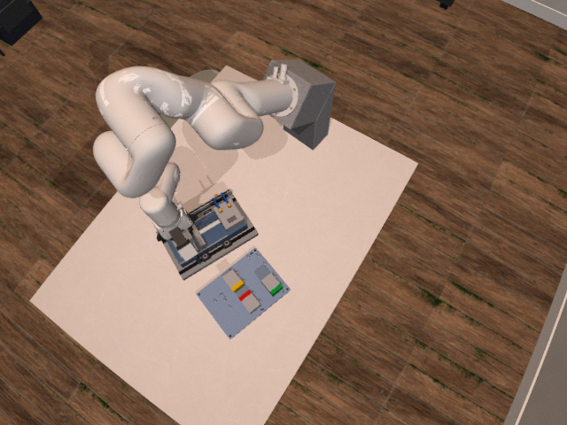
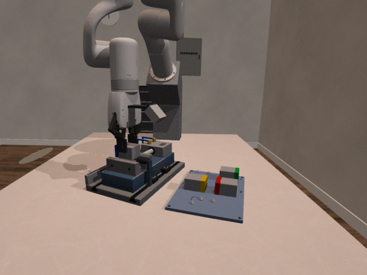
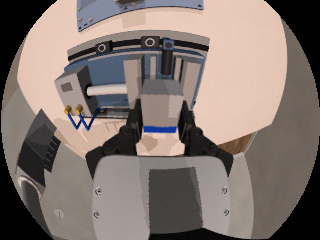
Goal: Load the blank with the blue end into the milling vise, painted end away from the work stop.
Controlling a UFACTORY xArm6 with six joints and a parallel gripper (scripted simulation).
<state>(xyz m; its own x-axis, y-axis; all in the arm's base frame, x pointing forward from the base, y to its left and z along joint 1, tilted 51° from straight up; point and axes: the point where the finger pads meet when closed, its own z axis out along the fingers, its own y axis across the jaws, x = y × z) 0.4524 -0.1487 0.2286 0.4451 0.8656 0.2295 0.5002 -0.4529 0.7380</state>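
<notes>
The blue-ended blank lies 2 cm below my hand. Round my hand: fixed jaw: 3 cm ahead, 2 cm to the right, 6 cm below; work stop post: 5 cm ahead, 5 cm to the left, 8 cm below; vise: 4 cm behind, 5 cm to the left, 10 cm below.
</notes>
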